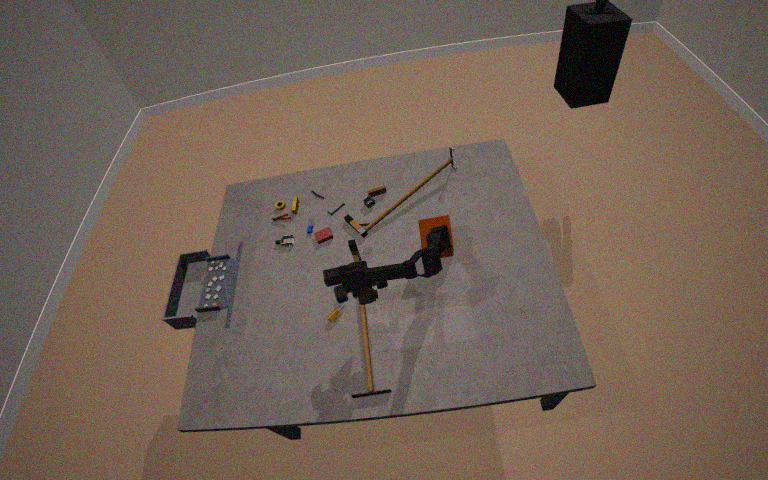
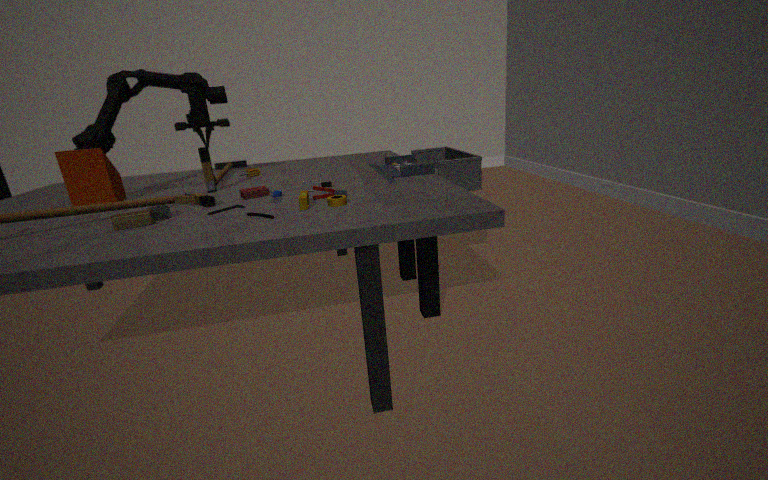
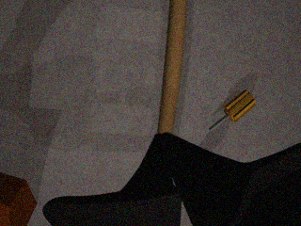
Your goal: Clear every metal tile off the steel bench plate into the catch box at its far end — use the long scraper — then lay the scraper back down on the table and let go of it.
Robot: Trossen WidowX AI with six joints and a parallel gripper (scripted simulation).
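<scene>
My gripper tip is 6 cm above the long scraper, 3 cm to the right of it and 3 cm short of it. Round my gripper tip: blue piece: 51 cm to the right, 23 cm ahead, 12 cm below; yellow screwdriver: 14 cm ahead, 11 cm below, 1 cm to the right; red block: 43 cm to the right, 17 cm ahead, 11 cm below.
</scene>
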